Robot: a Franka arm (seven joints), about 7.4 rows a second.
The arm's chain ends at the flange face. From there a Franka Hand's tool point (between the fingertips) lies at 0.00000 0.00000 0.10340 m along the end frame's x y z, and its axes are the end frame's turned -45 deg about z.
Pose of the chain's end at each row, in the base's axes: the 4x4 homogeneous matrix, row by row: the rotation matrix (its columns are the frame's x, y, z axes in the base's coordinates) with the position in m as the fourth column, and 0 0 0 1 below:
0.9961, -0.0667, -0.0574, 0.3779; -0.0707, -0.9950, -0.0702, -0.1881; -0.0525, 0.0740, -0.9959, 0.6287; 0, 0, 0, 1
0.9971, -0.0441, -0.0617, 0.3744; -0.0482, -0.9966, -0.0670, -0.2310; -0.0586, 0.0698, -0.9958, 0.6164; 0, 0, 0, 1
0.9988, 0.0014, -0.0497, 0.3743; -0.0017, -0.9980, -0.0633, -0.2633; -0.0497, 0.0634, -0.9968, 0.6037; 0, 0, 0, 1
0.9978, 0.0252, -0.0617, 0.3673; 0.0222, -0.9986, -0.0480, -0.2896; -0.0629, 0.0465, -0.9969, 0.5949; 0, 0, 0, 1
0.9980, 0.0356, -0.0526, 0.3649; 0.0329, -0.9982, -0.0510, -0.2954; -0.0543, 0.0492, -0.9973, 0.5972; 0, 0, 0, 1
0.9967, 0.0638, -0.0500, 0.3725; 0.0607, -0.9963, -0.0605, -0.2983; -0.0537, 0.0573, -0.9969, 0.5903; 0, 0, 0, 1
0.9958, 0.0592, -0.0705, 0.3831; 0.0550, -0.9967, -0.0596, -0.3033; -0.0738, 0.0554, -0.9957, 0.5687; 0, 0, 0, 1
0.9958, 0.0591, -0.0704, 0.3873; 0.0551, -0.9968, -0.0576, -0.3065; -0.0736, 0.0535, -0.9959, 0.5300; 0, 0, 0, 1
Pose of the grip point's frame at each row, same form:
0.7515, 0.6572, -0.0574, 0.3720; 0.6536, -0.7536, -0.0702, -0.1954; -0.0894, 0.0152, -0.9959, 0.5257; 0, 0, 0, 1
0.7362, 0.6739, -0.0617, 0.3680; 0.6706, -0.7388, -0.0670, -0.2379; -0.0908, 0.0079, -0.9958, 0.5134; 0, 0, 0, 1
0.7053, 0.7072, -0.0497, 0.3692; 0.7045, -0.7069, -0.0633, -0.2698; -0.0800, 0.0097, -0.9968, 0.5006; 0, 0, 0, 1
0.6877, 0.7234, -0.0617, 0.3609; 0.7218, -0.6904, -0.0480, -0.2946; -0.0774, -0.0116, -0.9969, 0.4918; 0, 0, 0, 1
0.6805, 0.7309, -0.0526, 0.3595; 0.7291, -0.6826, -0.0510, -0.3007; -0.0732, -0.0036, -0.9973, 0.4941; 0, 0, 0, 1
0.6597, 0.7499, -0.0500, 0.3673; 0.7474, -0.6616, -0.0605, -0.3046; -0.0785, 0.0025, -0.9969, 0.4872; 0, 0, 0, 1
0.6623, 0.7460, -0.0705, 0.3758; 0.7437, -0.6659, -0.0596, -0.3095; -0.0914, -0.0130, -0.9957, 0.4657; 0, 0, 0, 1
0.6623, 0.7459, -0.0704, 0.3800; 0.7438, -0.6659, -0.0576, -0.3125; -0.0899, -0.0142, -0.9959, 0.4270; 0, 0, 0, 1

